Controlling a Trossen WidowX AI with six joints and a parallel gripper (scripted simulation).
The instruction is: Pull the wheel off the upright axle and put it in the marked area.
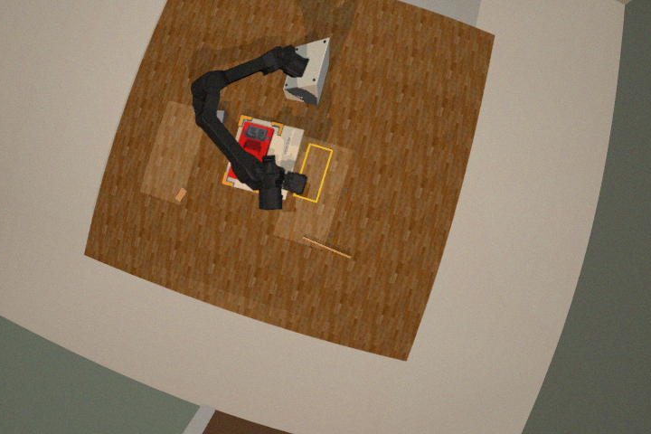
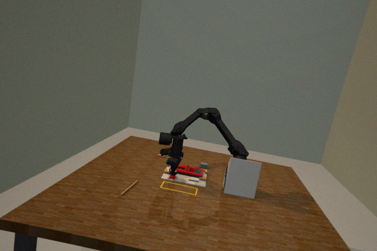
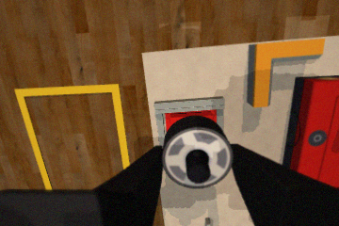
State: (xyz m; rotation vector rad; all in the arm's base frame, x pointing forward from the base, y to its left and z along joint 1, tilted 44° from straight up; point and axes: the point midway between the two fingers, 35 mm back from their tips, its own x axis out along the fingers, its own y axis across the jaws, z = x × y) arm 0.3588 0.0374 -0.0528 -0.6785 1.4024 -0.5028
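My gripper tip is right at the wheel. Also, from my gripper tip: thin wooden stick: 150 mm ahead, 230 mm to the left, 40 mm below; small wooden block: 170 mm ahead, 320 mm to the right, 30 mm below; small grey cube: 130 mm behind, 290 mm to the right, 20 mm below.
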